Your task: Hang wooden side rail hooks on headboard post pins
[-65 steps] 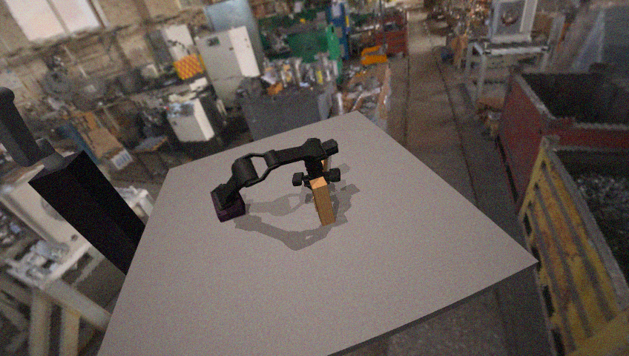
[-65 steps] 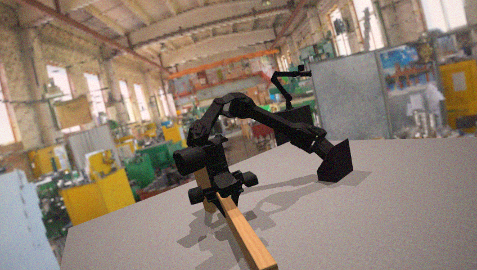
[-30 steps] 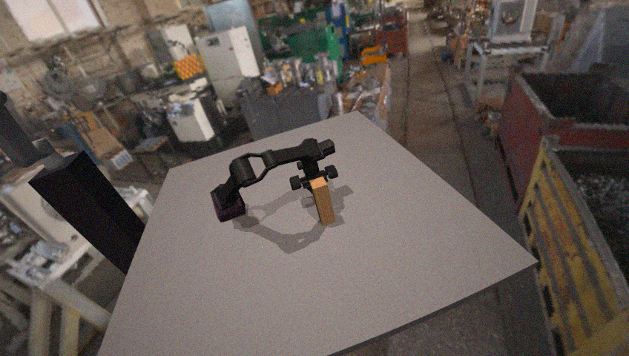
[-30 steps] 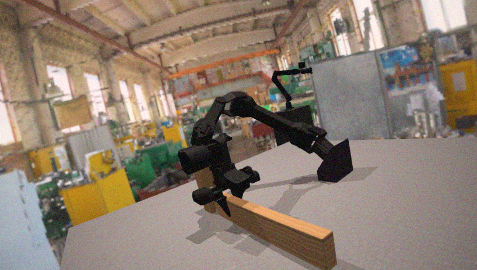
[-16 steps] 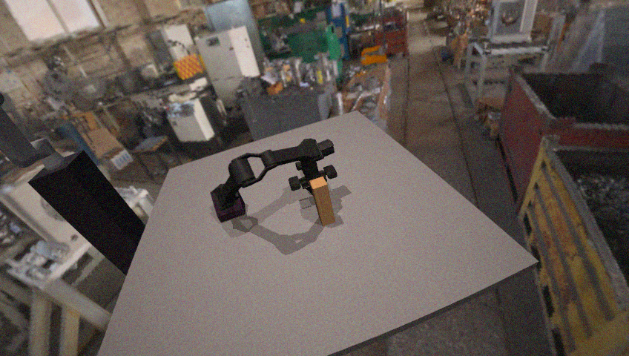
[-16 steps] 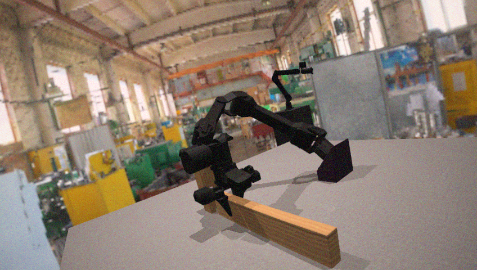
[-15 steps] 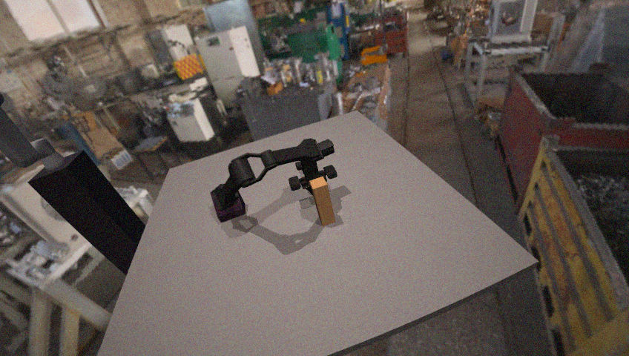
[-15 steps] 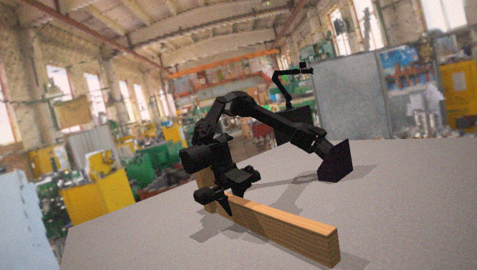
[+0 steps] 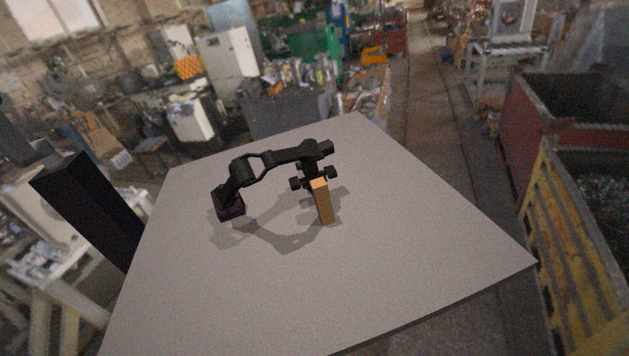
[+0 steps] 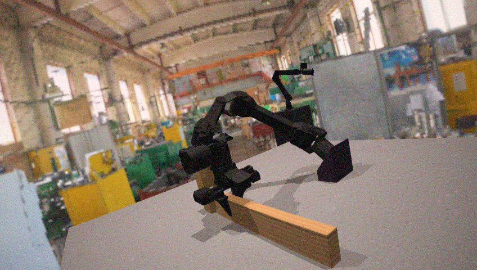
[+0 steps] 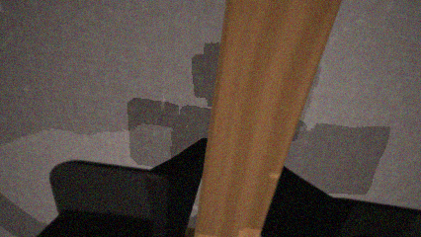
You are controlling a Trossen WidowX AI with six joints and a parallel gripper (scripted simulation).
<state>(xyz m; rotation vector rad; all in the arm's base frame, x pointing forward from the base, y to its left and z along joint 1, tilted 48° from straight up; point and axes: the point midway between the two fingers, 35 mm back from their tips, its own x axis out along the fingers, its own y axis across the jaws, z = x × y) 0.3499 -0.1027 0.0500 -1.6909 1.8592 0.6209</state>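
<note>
Now: gripper tip 140 mm to the left of the wooden headboard post, 70 mm below it and 10 mm past it.
</note>
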